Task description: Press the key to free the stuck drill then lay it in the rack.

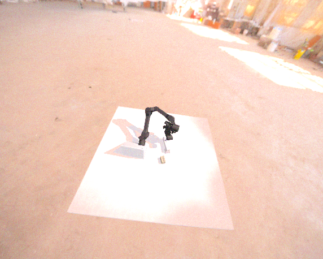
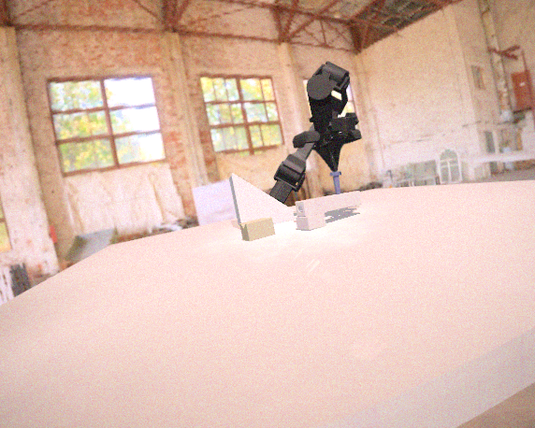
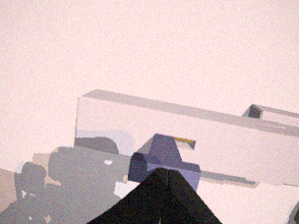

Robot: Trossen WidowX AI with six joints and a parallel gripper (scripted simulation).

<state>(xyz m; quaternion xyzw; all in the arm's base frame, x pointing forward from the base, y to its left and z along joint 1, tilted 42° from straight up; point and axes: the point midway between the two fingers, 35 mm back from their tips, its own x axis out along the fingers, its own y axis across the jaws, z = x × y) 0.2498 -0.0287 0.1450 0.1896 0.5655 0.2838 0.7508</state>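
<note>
My gripper tip is 3 cm above the blue-violet key. From my gripper tip the other things lie so: long pale block 4 cm to the right, 8 cm below; yellow drill 1 cm ahead, 6 cm to the right, 7 cm below; tan rack 4 cm behind, 21 cm to the right, 10 cm below.
</note>
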